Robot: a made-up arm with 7 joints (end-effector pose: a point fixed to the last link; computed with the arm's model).
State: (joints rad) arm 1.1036 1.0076 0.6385 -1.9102 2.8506 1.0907 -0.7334
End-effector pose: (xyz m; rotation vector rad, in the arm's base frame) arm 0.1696 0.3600 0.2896 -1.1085 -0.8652 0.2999
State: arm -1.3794 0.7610 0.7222 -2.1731 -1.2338 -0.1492 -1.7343
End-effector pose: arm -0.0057 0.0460 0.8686 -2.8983 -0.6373 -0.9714
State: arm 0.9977 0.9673 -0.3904 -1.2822 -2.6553 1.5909 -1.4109
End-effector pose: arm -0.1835 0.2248 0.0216 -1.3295 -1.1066 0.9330
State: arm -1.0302 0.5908 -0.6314 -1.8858 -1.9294 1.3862 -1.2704
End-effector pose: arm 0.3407 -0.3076 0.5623 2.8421 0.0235 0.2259
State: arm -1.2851 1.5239 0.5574 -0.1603 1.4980 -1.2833 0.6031
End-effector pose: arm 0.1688 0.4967 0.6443 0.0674 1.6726 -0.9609
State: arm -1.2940 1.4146 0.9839 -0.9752 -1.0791 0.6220 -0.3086
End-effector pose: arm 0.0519 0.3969 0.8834 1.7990 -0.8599 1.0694
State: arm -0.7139 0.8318 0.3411 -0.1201 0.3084 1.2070 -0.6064
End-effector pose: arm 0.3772 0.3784 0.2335 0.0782 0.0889 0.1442
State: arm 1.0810 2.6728 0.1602 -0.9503 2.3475 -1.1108 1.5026
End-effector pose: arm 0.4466 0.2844 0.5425 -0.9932 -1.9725 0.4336
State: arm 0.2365 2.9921 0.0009 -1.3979 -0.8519 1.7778 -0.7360
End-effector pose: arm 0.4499 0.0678 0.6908 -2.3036 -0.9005 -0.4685
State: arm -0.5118 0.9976 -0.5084 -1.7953 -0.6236 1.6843 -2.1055
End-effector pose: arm 0.4421 -0.0794 0.4102 1.5752 1.4018 -1.6934
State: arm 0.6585 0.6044 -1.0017 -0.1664 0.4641 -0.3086 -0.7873
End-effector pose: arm -0.3405 0.2341 0.0470 0.0459 0.4512 -1.2675
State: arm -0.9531 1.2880 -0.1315 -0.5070 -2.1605 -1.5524 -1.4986
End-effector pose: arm 0.3975 0.3932 0.5141 -0.2965 -0.2871 2.2883
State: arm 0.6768 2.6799 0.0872 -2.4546 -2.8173 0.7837 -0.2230
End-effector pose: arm 0.2458 0.0206 0.2338 -0.6937 0.5934 0.3572
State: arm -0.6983 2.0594 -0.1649 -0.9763 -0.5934 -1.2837 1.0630
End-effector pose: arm 0.2562 0.3139 0.7934 0.7403 -1.2275 -1.5073
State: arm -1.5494 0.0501 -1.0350 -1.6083 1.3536 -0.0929 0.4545
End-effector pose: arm 0.1442 -0.4885 0.5773 -1.7995 -0.8948 -1.0184
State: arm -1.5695 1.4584 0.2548 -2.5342 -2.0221 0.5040 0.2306
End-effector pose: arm -0.0650 -0.1926 0.7839 -1.6150 0.4887 -1.0380
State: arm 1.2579 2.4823 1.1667 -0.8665 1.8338 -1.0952 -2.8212
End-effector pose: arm 0.4659 0.2171 0.6564 -2.8806 0.1098 0.6862
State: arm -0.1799 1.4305 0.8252 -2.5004 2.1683 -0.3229 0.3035
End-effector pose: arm 0.1590 -0.0429 0.7897 -1.6303 -2.0522 -0.5269
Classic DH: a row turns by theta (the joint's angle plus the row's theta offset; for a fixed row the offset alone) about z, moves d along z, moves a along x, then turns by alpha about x. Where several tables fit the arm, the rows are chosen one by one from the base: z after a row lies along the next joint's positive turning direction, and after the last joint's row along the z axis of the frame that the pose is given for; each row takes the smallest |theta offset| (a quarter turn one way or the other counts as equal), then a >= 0, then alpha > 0; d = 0 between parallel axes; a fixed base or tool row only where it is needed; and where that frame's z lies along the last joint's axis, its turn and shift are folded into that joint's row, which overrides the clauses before.
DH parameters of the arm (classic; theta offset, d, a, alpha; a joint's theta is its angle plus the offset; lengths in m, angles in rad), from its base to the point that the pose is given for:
base (fixed): 0 0.5001 -0.012 -1.2217
joint 1: 1.5708 -0.0346 0.0162 1.5708
joint 2: 1.2217 0 0.015 -1.5708
joint 3: -1.5708 -0.208 0.04 -1.5708
joint 4: 0 -0.023 -0.061 1.5708
joint 5: 0 -0.375 0.03 -1.5708
joint 6: 0 0.009 0.021 1.5708
joint 7: 0.8961 0 -0.0064 0
tool (fixed): -0.8961 -0.015 0 0

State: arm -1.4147 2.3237 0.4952 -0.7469 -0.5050 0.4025 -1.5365
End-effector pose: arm -0.2681 0.2548 0.9291 2.1544 0.6181 0.6533
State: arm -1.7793 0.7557 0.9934 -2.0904 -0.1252 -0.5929 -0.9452
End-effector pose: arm -0.1395 0.1839 0.7787 -1.4265 1.1099 -1.2392
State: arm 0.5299 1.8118 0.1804 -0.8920 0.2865 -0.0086 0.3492
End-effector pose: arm 0.2737 0.4646 0.4937 1.3107 -0.7260 -0.4479
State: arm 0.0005 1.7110 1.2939 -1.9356 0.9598 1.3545 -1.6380
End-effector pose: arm 0.1057 0.0364 0.9148 1.9351 -0.4631 -1.2281
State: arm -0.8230 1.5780 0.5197 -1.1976 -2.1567 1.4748 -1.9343
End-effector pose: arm 0.2268 0.2887 0.8879 0.8117 2.0291 0.9278
